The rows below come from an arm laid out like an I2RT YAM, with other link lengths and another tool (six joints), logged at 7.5 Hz.
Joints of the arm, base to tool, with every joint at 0 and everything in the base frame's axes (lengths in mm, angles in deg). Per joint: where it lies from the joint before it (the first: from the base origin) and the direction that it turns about. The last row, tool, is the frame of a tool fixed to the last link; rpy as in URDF.
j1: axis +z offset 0 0 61.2
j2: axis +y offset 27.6 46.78 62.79
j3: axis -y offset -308.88 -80.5 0
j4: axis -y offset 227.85 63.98 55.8
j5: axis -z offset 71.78 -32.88 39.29
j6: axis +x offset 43.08 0 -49
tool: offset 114 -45 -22 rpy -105.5 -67.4 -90
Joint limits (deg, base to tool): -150..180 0..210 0..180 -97..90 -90..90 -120..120
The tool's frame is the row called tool.
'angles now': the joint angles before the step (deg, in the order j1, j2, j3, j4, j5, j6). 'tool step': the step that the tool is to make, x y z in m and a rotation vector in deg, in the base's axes. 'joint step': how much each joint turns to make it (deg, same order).
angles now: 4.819, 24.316, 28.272, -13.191, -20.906, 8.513
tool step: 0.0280, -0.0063, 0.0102, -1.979, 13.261, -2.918
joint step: -0.032, 16.146, 12.857, -10.107, 3.005, -0.038
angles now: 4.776, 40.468, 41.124, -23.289, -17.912, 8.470
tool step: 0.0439, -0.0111, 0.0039, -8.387, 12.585, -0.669
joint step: 0.018, 18.338, 14.511, -11.120, 4.255, -6.197
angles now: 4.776, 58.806, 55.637, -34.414, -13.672, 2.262
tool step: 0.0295, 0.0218, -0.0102, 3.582, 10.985, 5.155
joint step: -0.011, 13.078, 10.082, -7.738, -6.826, -0.249
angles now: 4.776, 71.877, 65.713, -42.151, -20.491, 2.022
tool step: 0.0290, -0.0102, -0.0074, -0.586, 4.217, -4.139
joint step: -1.374, 7.787, 5.597, -1.372, 1.992, 2.057
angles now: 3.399, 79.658, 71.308, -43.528, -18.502, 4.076
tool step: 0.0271, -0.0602, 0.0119, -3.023, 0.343, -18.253
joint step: -6.094, 5.303, 7.130, -0.362, 9.991, 7.785
